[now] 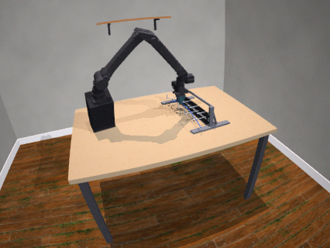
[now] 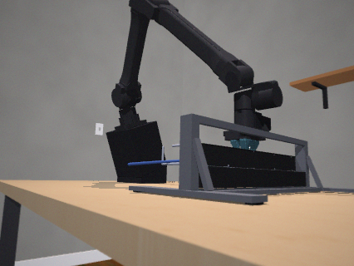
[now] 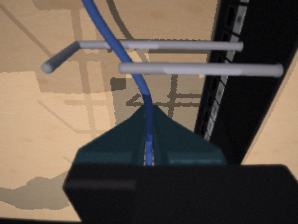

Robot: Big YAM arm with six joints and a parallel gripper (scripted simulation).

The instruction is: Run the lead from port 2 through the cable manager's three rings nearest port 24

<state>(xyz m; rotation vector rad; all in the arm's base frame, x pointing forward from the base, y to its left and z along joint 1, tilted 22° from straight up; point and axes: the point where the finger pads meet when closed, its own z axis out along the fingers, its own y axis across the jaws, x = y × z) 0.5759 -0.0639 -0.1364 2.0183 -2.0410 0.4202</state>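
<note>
My hand is 7 cm short of the grey rack and 5 cm to the left of it.
</note>
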